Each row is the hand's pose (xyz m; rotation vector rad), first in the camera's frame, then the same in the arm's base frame.
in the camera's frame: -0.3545 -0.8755 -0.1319 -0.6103 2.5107 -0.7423
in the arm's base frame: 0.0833 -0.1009 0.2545 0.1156 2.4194 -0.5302
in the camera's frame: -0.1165 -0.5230 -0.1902 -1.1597 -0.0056 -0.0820
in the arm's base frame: 0.4330 0.1184 0.3725 -0.8304 -0.0153 -0.5976
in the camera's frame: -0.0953 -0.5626 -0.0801 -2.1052 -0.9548 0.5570
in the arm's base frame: 0.4009 0.0503 0.4645 -2.0592 -0.6784 -0.1002
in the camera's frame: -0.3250 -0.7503 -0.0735 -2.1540 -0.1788 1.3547
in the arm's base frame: 0.1326 -0.0169 0.3568 -1.9878 -0.0419 0.7303
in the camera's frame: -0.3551 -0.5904 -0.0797 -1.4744 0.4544 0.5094
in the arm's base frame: 0.1635 0.1375 0.3986 -1.1079 0.4128 0.0274
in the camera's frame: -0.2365 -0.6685 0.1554 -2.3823 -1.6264 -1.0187
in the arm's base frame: 0.1613 -0.0338 0.6133 -2.4935 -0.9642 -1.6163
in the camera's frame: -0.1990 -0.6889 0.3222 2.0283 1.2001 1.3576
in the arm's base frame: 0.1309 -0.1047 0.7673 2.0236 0.4453 1.6124
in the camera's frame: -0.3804 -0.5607 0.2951 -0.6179 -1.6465 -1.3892
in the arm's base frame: 0.0253 0.0915 0.7462 -0.6198 -1.5423 -2.0618
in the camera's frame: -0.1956 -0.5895 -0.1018 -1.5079 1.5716 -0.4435
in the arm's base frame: 0.3110 0.0746 0.4136 -0.8531 1.6238 -0.6024
